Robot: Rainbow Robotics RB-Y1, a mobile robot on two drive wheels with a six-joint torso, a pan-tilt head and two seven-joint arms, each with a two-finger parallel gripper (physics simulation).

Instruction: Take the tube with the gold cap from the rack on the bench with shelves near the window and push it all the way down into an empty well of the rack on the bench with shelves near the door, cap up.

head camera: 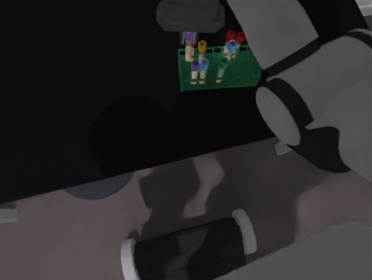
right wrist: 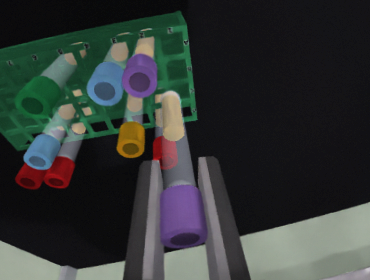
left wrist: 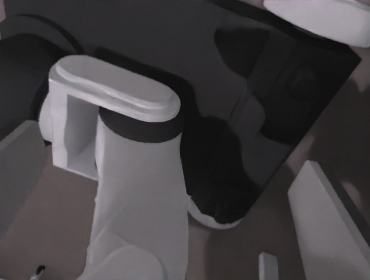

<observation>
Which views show the green rack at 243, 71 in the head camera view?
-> The head camera view and the right wrist view only.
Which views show my right gripper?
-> The head camera view and the right wrist view only.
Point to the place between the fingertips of my left gripper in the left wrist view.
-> At 172, 158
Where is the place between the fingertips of my right gripper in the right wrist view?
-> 179, 170
</observation>
